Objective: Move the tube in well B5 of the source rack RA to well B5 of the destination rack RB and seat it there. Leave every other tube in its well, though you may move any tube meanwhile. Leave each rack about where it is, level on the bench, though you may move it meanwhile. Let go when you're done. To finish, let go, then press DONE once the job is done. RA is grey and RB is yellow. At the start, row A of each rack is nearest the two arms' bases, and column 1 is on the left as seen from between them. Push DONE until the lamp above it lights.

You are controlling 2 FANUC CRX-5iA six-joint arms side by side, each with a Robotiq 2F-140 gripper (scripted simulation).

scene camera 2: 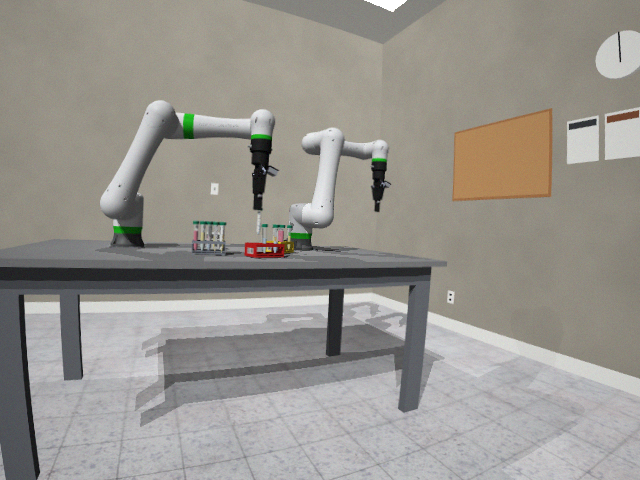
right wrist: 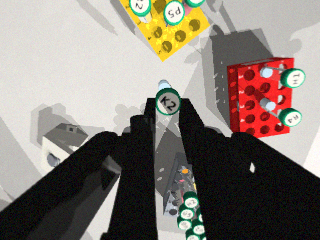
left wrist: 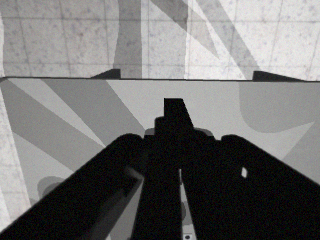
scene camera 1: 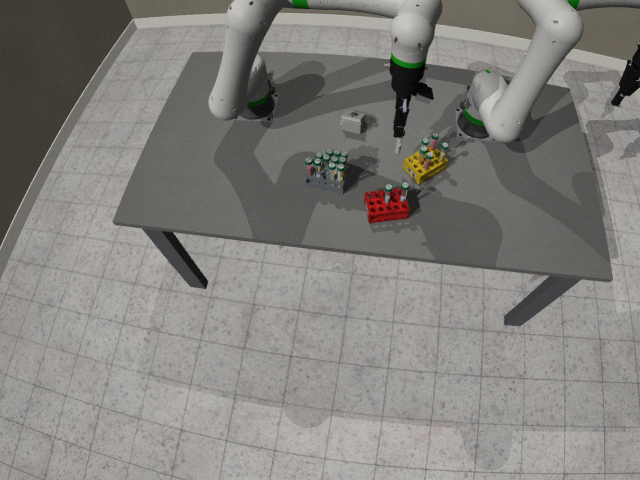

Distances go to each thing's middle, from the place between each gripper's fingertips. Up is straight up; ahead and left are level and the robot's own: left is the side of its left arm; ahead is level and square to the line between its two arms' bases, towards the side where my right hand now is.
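Labels:
Distances from my right hand (scene camera 1: 397, 133): yellow rack RB (scene camera 1: 438, 166), 11 cm to the left, 2 cm behind, 19 cm below; red rack (scene camera 1: 382, 214), 17 cm ahead, 2 cm to the right, 19 cm below; small pale box (right wrist: 61, 143), 15 cm to the right, 19 cm behind, 17 cm below.
Relative to the yellow rack RB, my left hand is 240 mm short of it, 710 mm to the left of it and 240 mm above it. Distances from my left hand: red rack, 420 mm ahead, 840 mm to the right, 240 mm below; small pale box, 60 mm ahead, 980 mm to the right, 220 mm below.

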